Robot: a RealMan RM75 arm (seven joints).
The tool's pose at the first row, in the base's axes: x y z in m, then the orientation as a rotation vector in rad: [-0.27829 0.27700 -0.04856 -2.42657 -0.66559 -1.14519]
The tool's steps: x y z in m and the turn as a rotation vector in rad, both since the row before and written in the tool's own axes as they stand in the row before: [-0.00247 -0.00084 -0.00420 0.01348 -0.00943 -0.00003]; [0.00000 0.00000 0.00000 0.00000 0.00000 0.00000]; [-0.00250 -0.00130 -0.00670 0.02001 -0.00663 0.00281]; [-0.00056 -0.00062 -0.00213 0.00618 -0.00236 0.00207]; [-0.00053 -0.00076 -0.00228 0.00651 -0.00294 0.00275]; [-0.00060 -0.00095 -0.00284 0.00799 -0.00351 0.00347]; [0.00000 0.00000 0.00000 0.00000 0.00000 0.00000]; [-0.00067 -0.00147 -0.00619 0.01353 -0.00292 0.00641]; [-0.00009 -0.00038 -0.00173 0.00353 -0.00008 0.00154]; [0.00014 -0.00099 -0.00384 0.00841 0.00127 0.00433]
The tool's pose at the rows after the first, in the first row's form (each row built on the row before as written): [-0.28271 0.27489 -0.04789 -2.42217 -0.67410 -1.12637]; [-0.28271 0.27489 -0.04789 -2.42217 -0.67410 -1.12637]; [-0.28888 0.27178 -0.04562 -2.41040 -0.68063 -1.10577]; [-0.29080 0.27098 -0.04467 -2.40707 -0.68119 -1.09859]; [-0.29287 0.27021 -0.04358 -2.40391 -0.68119 -1.09030]; [-0.29540 0.26925 -0.04216 -2.39995 -0.68103 -1.08022]; [-0.29540 0.26925 -0.04216 -2.39995 -0.68103 -1.08022]; [-0.30016 0.26682 -0.03865 -2.39114 -0.67905 -1.06639]; [-0.30140 0.26612 -0.03759 -2.38835 -0.67846 -1.06361]; [-0.30404 0.26476 -0.03496 -2.38076 -0.67572 -1.05837]
